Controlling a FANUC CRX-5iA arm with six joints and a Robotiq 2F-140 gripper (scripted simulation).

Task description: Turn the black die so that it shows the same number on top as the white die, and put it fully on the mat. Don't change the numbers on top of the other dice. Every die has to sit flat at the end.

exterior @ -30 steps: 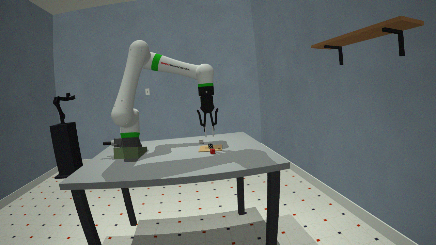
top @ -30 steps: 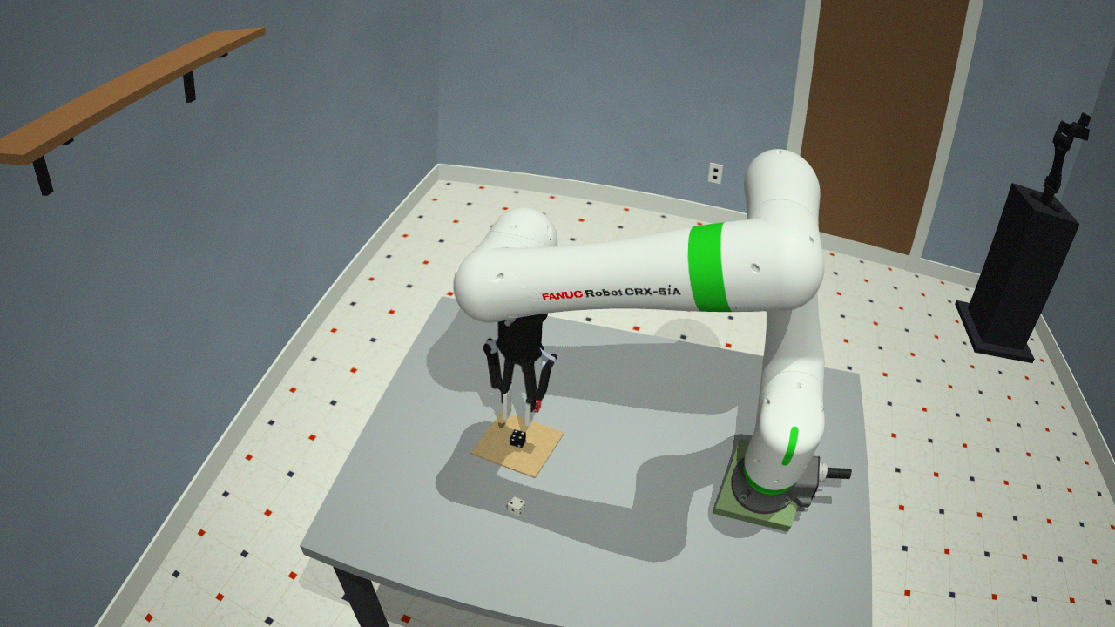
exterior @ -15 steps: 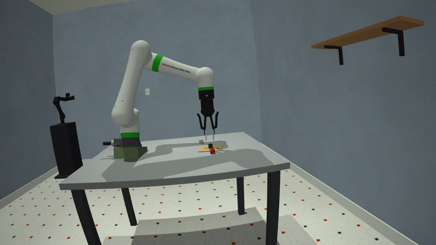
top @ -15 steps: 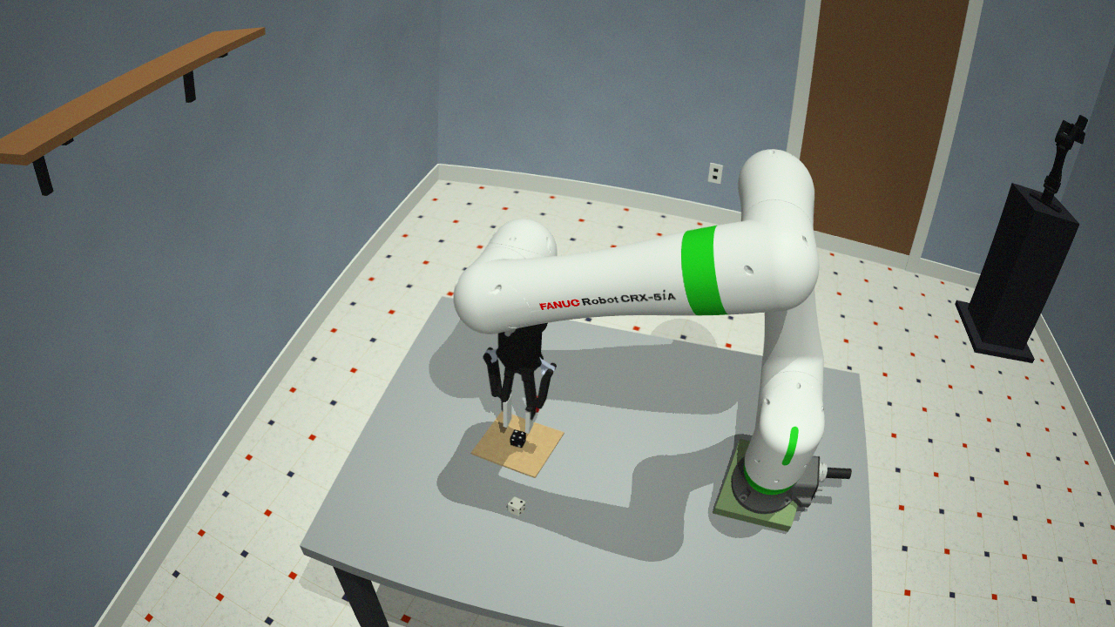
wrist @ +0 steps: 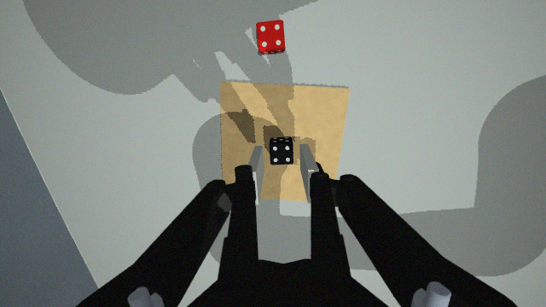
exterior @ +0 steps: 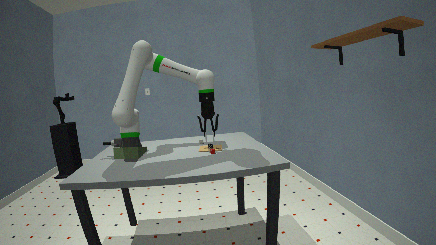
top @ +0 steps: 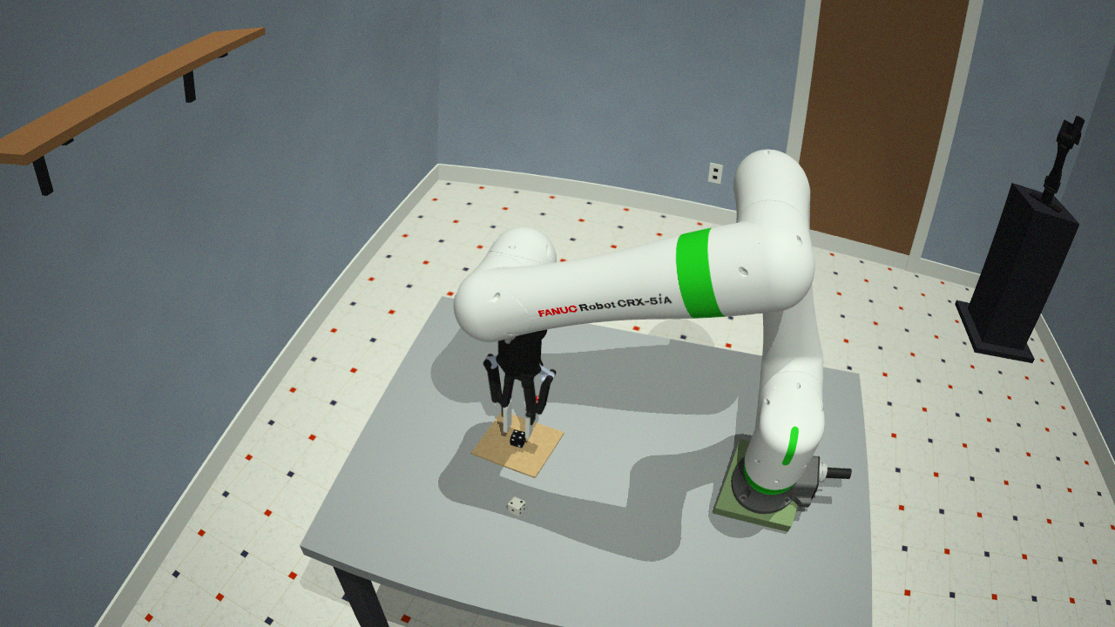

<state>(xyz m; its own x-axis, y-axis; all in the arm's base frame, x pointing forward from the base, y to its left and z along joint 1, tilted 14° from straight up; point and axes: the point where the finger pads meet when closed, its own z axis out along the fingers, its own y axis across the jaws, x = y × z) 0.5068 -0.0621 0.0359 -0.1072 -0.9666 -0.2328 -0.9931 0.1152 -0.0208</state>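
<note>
Now: hand 60 mm above the black die. Round my hand: white die: 40 mm behind, 170 mm to the left, 60 mm below; then tan mat: 70 mm below; then red die: 10 mm behind, 110 mm to the right, 60 mm below.
</note>
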